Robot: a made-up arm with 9 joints. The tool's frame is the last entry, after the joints.
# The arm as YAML. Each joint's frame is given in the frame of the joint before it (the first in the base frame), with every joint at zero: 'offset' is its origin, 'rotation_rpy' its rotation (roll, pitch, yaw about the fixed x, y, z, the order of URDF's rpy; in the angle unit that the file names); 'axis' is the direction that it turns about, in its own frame. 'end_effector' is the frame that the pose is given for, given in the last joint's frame.
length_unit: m
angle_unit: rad
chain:
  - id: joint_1
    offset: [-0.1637, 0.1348, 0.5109]
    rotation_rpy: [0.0, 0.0, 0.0]
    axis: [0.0, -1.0, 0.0]
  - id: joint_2
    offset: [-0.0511, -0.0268, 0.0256]
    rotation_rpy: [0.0, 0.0, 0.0]
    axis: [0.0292, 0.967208, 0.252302]
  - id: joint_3
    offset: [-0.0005, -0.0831, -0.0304]
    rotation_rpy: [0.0, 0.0, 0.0]
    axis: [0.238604, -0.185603, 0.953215]
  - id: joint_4
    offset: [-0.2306, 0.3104, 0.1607]
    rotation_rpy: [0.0, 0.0, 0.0]
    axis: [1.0, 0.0, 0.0]
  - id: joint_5
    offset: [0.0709, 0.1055, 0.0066]
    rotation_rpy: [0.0, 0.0, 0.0]
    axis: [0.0, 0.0, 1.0]
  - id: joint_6
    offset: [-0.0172, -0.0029, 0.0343]
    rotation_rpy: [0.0, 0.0, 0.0]
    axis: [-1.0, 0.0, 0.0]
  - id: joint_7
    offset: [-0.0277, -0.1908, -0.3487]
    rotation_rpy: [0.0, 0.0, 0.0]
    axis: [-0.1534, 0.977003, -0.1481]
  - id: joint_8
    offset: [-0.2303, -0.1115, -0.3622]
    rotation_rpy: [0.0, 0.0, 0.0]
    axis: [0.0, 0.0, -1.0]
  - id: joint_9
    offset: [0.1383, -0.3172, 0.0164]
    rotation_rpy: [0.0, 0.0, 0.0]
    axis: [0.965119, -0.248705, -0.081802]
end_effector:
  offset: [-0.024, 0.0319, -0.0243]
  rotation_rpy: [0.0, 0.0, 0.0]
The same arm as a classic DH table. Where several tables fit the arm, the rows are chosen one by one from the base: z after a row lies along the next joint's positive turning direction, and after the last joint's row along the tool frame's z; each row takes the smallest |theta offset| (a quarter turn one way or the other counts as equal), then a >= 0, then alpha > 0; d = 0 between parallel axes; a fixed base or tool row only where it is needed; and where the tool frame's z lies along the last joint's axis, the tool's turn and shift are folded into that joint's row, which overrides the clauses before.
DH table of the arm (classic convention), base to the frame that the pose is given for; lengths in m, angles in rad. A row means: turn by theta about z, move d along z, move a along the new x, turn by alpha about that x. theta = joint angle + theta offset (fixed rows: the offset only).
base (fixed): d 0.5109  theta offset 0  a -0.1637  alpha 1.5708
joint_1: d -0.0335  theta offset -0.1152  a -0.0537  alpha -2.8848
joint_2: d -0.0105  theta offset 0.1281  a 0.004  alpha 1.5028
joint_3: d 0.0936  theta offset -1.5574  a -0.3354  alpha -1.3299
joint_4: d -0.1839  theta offset -0.1923  a -0.1055  alpha 1.5708
joint_5: d 0.0409  theta offset 0  a 0.0029  alpha 1.5708
joint_6: d 0.0661  theta offset -1.4204  a 0.3734  alpha 1.4168
joint_7: d -0.2133  theta offset 1.5475  a 0.2448  alpha 1.4221
joint_8: d 0.3395  theta offset -1.1629  a 0.2727  alpha 1.4889
joint_9: d 0.1825  theta offset 0  a -0.0249  alpha 1.6527
tool (fixed): d -0.0269  theta offset 1.823  a 0  alpha 0

